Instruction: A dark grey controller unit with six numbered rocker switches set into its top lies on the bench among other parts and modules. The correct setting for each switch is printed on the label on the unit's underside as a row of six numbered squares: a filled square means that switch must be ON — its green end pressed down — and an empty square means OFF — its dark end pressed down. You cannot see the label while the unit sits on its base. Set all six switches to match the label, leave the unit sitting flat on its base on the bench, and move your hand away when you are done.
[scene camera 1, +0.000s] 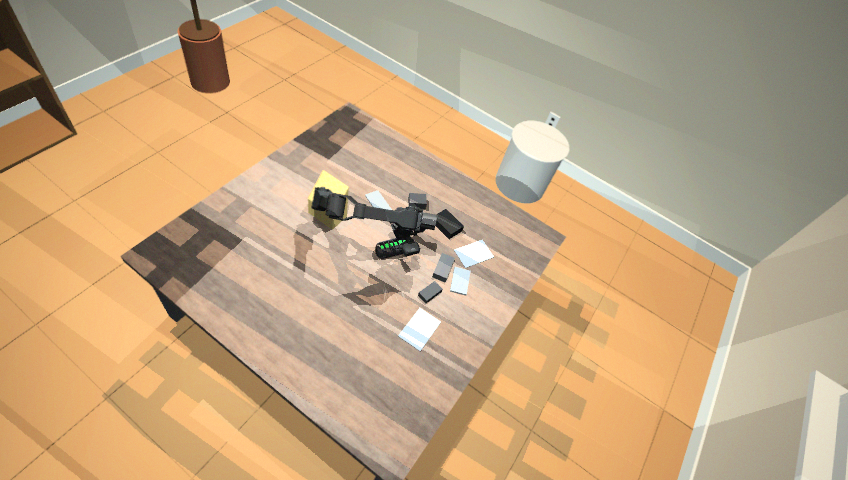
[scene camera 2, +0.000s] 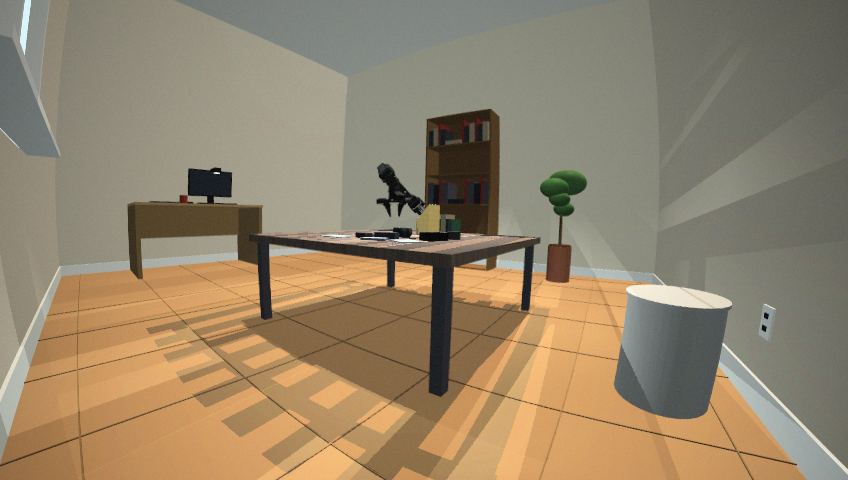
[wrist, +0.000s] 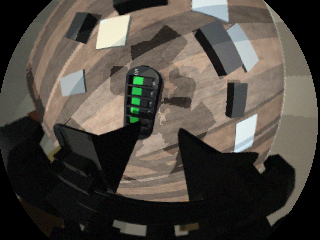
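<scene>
The gripper appears in the pictures together with a cream card.
</scene>
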